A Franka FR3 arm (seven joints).
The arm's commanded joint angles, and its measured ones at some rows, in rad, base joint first. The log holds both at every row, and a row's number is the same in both.
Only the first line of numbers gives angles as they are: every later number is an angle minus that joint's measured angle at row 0.
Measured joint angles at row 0:
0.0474, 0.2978, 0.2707, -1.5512, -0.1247, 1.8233, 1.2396
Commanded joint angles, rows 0 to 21:
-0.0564, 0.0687, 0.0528, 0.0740, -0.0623, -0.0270, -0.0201
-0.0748, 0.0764, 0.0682, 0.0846, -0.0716, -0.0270, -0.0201
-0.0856, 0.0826, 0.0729, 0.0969, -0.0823, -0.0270, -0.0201
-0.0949, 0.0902, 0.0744, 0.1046, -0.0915, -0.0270, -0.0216
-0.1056, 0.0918, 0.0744, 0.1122, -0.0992, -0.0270, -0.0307
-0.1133, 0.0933, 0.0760, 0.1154, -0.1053, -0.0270, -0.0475
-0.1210, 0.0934, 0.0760, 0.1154, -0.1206, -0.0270, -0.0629
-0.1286, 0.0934, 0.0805, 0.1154, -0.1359, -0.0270, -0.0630
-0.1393, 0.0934, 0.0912, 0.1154, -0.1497, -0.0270, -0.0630
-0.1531, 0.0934, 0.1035, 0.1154, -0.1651, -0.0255, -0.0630
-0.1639, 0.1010, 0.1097, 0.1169, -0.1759, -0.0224, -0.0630
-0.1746, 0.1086, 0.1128, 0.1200, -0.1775, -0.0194, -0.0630
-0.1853, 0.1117, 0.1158, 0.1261, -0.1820, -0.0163, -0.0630
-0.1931, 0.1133, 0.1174, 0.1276, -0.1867, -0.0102, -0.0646
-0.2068, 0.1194, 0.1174, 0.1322, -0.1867, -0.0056, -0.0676
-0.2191, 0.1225, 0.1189, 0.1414, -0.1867, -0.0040, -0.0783
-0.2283, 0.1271, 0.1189, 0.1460, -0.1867, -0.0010, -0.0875
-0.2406, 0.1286, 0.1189, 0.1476, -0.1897, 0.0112, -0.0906
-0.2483, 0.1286, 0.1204, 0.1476, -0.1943, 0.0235, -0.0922
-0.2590, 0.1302, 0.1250, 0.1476, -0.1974, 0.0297, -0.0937
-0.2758, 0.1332, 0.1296, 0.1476, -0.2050, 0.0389, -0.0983
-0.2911, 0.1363, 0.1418, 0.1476, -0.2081, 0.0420, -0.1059
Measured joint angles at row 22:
-0.2335, 0.1082, 0.0951, 0.1212, -0.1738, 0.0200, -0.0769
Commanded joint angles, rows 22 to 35:
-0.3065, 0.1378, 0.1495, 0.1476, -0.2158, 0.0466, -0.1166
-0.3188, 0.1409, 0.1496, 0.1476, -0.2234, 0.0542, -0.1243
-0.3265, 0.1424, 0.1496, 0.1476, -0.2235, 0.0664, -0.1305
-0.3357, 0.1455, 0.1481, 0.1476, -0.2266, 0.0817, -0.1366
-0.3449, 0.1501, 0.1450, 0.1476, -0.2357, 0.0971, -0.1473
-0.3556, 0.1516, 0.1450, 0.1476, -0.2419, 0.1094, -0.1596
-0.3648, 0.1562, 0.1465, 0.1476, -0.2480, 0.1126, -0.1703
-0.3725, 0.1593, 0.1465, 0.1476, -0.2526, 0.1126, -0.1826
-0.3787, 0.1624, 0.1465, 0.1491, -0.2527, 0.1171, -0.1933
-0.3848, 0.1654, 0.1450, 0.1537, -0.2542, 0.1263, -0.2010
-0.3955, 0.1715, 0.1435, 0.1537, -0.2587, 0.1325, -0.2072
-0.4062, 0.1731, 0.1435, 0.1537, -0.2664, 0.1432, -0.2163
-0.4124, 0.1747, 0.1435, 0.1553, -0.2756, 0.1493, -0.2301
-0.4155, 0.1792, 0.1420, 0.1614, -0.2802, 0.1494, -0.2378
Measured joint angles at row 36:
-0.3792, 0.1491, 0.1236, 0.1275, -0.2322, 0.1225, -0.1923
